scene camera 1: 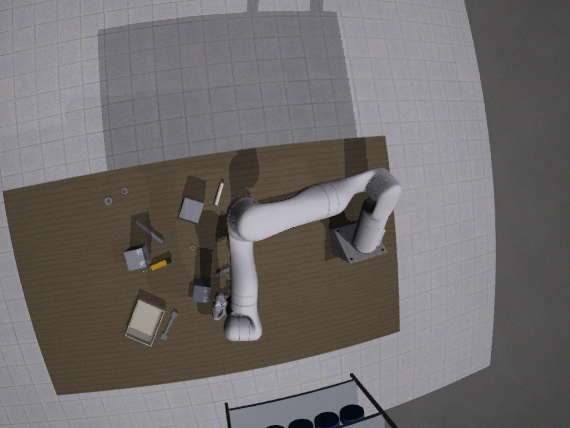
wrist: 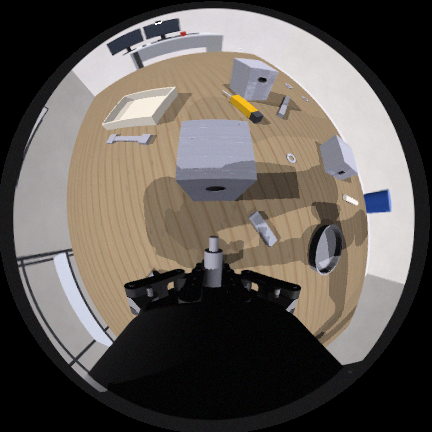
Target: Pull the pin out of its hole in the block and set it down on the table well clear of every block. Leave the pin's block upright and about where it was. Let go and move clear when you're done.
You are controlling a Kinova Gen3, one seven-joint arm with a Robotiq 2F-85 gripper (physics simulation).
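Frame: origin at the arm's base, x right, y ahead, z up, level; metres.
Where they show: arm's base, origin of the base link: (scene camera 1: 364,242).
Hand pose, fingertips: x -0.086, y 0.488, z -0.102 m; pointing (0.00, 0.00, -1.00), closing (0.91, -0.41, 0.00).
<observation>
Things, the pixels of their top centre, and the offset from my fingertips.
- pin, middle of its top: (wrist: 212,270) dx +0.007, dy +0.017, dz +0.060 m
- pin's block, middle of its top: (wrist: 215,143) (scene camera 1: 201,294) dx +0.046, dy +0.106, dz +0.079 m
- loose grey bar, middle of its top: (wrist: 264,229) (scene camera 1: 222,272) dx +0.083, dy +0.018, dz +0.002 m
- cream tray, middle of its top: (wrist: 134,102) (scene camera 1: 144,323) dx -0.037, dy +0.352, dz +0.016 m
- yellow screwdriver, middle of its top: (wrist: 239,99) (scene camera 1: 155,266) dx +0.161, dy +0.248, dz +0.007 m
- spanner-like piece, middle of its top: (wrist: 124,137) (scene camera 1: 168,326) dx -0.073, dy +0.269, dz -0.003 m
- round dish, middle of its top: (wrist: 330,249) dx +0.203, dy -0.080, dz +0.008 m
The pin (wrist: 213,262), a light grey stepped cylinder with a narrower tip, points out from between my fingers towards the block. My gripper (scene camera 1: 220,306) (wrist: 211,265) is shut on it. The pin's block (scene camera 1: 201,291) (wrist: 216,160) is a grey cube standing upright on the table. Its side hole faces my gripper and is empty, with a visible space between the pin's tip and the block. In the scene view my gripper is just right of the block, and the pin cannot be made out there.
A loose grey bar (scene camera 1: 222,272) (wrist: 262,229) lies near the block. Two other grey blocks (scene camera 1: 137,257) (wrist: 252,80) (scene camera 1: 191,210) (wrist: 338,157) stand farther off. A cream tray (scene camera 1: 145,320) (wrist: 142,107), yellow screwdriver (scene camera 1: 159,265) (wrist: 245,107), spanner-like piece (scene camera 1: 170,325) (wrist: 129,139) and round dish (wrist: 312,250) are around.
</observation>
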